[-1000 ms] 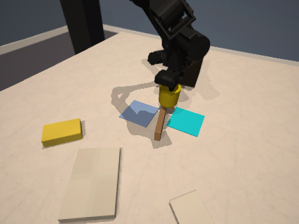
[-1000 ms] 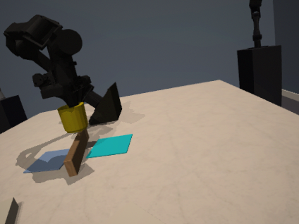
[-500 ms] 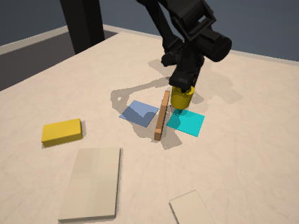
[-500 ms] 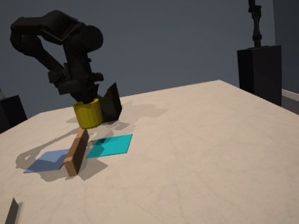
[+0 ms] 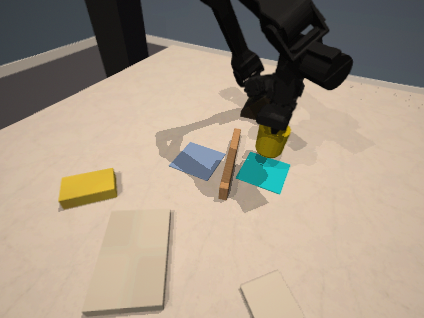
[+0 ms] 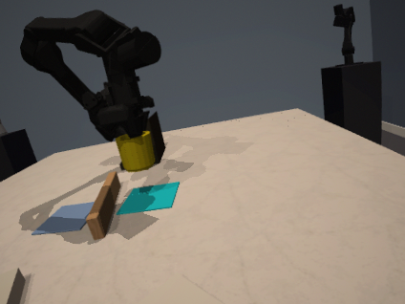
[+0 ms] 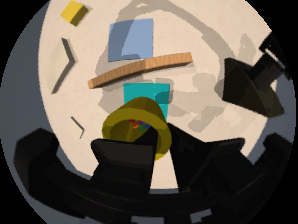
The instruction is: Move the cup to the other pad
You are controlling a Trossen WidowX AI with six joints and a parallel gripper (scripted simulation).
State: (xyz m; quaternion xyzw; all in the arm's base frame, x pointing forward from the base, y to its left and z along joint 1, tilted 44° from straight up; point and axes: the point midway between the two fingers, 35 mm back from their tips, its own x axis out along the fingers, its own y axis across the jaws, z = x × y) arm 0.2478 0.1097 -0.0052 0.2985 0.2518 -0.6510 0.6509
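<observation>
The cyan pad is 120 mm below my gripper tip and 30 mm ahead of it. The rest, counted from my gripper tip: wooden bar 100 mm below, 90 mm to the right, 50 mm ahead; then yellow cup 20 mm ahead; then beige slab 360 mm ahead, 170 mm to the right, 100 mm below.
</observation>
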